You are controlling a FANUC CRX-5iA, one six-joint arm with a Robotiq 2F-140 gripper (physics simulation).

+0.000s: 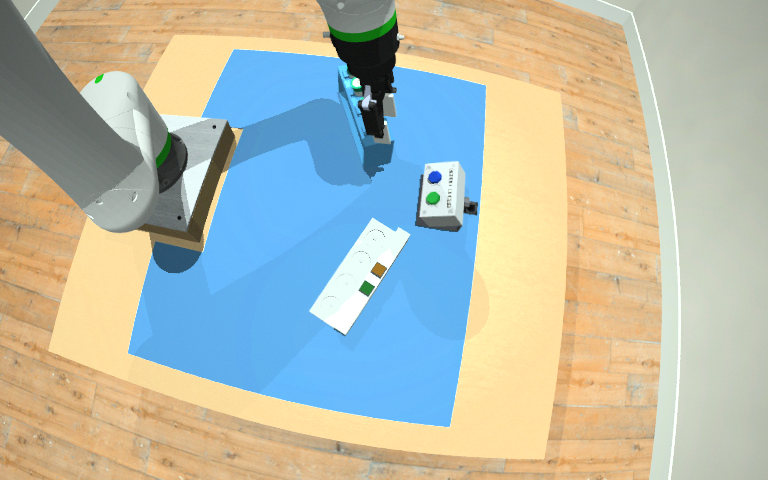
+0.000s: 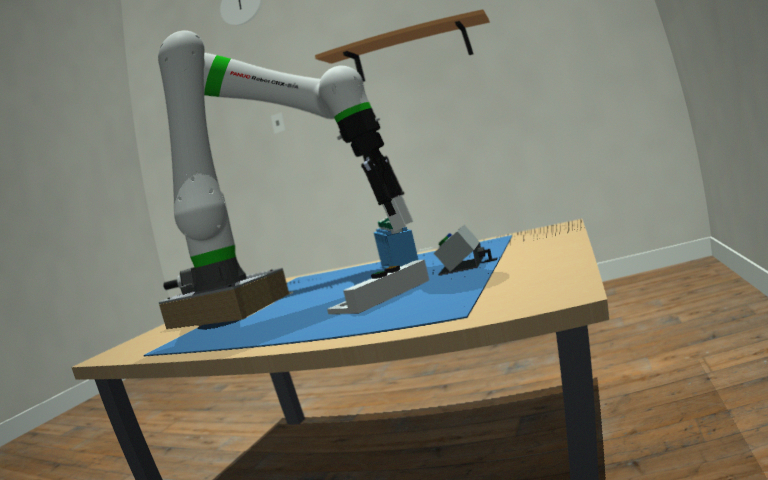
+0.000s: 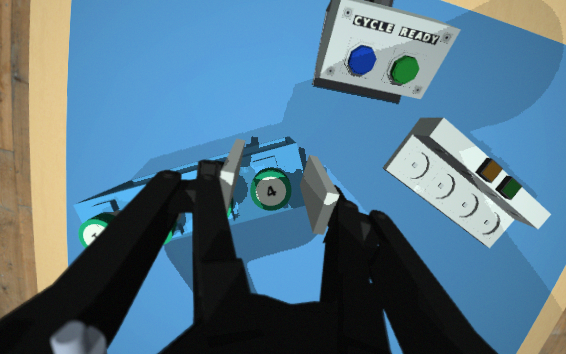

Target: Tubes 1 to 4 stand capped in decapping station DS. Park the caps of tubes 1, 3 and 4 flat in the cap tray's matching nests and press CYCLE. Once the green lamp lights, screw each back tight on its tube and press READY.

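The blue decapping station stands on the mat. Green cap 4 sits at its near end, and cap 1 at the other end. The caps between are mostly hidden by the fingers. My gripper is partly open, its pads on either side of cap 4 with a gap at each side. The white cap tray shows bare round nests. Its amber lamp and green lamp look dull.
The grey button box stands beyond the station and tray, with blue CYCLE and green READY. The robot's base plate is at the left.
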